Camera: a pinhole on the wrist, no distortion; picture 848 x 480 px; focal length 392.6 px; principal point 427.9 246.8 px. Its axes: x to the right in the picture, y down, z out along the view. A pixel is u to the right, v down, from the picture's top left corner.
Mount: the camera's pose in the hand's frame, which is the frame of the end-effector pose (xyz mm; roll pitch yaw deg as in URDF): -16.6 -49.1 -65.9 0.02 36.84 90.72
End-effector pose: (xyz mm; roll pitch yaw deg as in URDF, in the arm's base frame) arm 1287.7 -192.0 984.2 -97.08 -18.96 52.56
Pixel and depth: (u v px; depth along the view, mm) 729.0 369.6 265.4
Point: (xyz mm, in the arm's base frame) 1289.4 -205.0 692.5
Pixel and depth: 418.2 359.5 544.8
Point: 975.1 -36.6 634.1
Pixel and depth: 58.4 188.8 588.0
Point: 725.8 304.4 1051.5
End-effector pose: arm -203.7 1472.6 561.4 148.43 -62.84 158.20
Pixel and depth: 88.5 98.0 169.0
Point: -351.7 1561.7 527.5
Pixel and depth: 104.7 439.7 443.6
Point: -421.8 1774.7 136.9
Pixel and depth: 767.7 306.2 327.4
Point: 92.8 1711.4 577.0
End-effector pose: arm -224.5 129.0 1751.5 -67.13 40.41 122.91
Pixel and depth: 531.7 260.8 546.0
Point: -467.1 -260.2 1586.5
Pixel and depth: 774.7 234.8 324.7
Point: -240.3 -152.3 1502.5
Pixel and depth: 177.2 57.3 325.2
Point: -572.7 139.5 1767.9
